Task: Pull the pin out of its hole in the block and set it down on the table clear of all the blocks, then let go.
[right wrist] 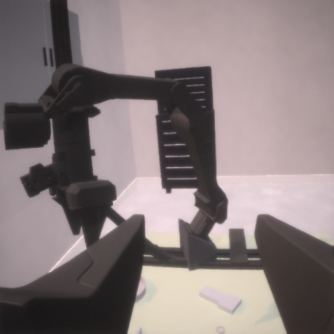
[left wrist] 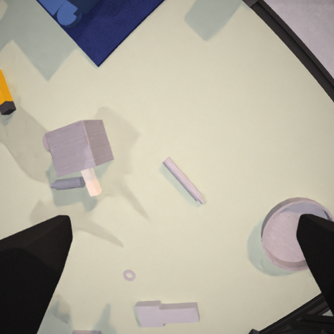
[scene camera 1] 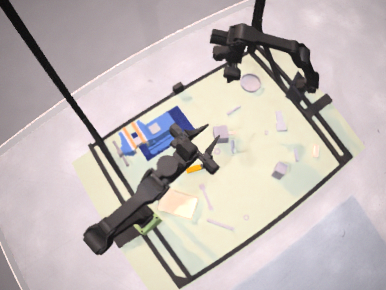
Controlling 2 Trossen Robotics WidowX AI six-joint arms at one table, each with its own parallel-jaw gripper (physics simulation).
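Places are measured from the left arm's base along level axes (x ahead, y left, z up), in centimetres.
Where they show: right gripper, fingertip midpoint: (scene camera 1: 214,129); left arm's base at its link origin: (scene camera 1: 300,84); right arm's base at its link origin: (scene camera 1: 142,217).
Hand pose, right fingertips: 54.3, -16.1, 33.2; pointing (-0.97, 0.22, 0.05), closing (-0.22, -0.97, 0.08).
Observation:
Things, the pixels of their top centre, and the offset from my right fingertips, as dx, dy, dz. "spot": a spot on its surface instead.
- block at its top centre: (scene camera 1: 221,131) -14.3, -3.8, -36.3
- pale peach pin at its top centre: (scene camera 1: 229,132) -16.6, -1.1, -38.1
- round dish at its top centre: (scene camera 1: 250,81) -45.7, -5.7, -40.2
- thin rod at its top centre: (scene camera 1: 234,109) -28.7, -5.3, -41.1
- stepped piece at its top centre: (scene camera 1: 280,120) -35.8, +15.6, -40.8
- cube at its top centre: (scene camera 1: 281,167) -13.3, +26.1, -33.3
- orange-handled tool at its top centre: (scene camera 1: 190,169) +5.2, -6.5, -40.5
- blue model at a spot on its surface: (scene camera 1: 160,131) spot: -0.1, -24.6, -33.7
The block (scene camera 1: 221,133) (left wrist: 75,147) is a grey-mauve cube on the table. A pale peach pin (scene camera 1: 231,133) (left wrist: 91,183) sticks out of one of its sides; its other end is hidden in the block. My left gripper (scene camera 1: 231,74) (left wrist: 186,227) is open, with nothing between its fingers. It hangs high over the table's upper edge in scene camera 1, well apart from the block and pin. My right gripper (scene camera 1: 212,131) is partly open and empty, its tips above the table beside the block in scene camera 1.
A grey pointed piece (left wrist: 68,183) lies by the pin. A round dish (scene camera 1: 250,83) (left wrist: 280,235), a thin rod (scene camera 1: 233,110) (left wrist: 184,180), a stepped piece (scene camera 1: 281,121) (left wrist: 167,313) (right wrist: 220,300), another cube (scene camera 1: 279,170), an orange-handled tool (scene camera 1: 194,169) and a blue model (scene camera 1: 160,131) are around.

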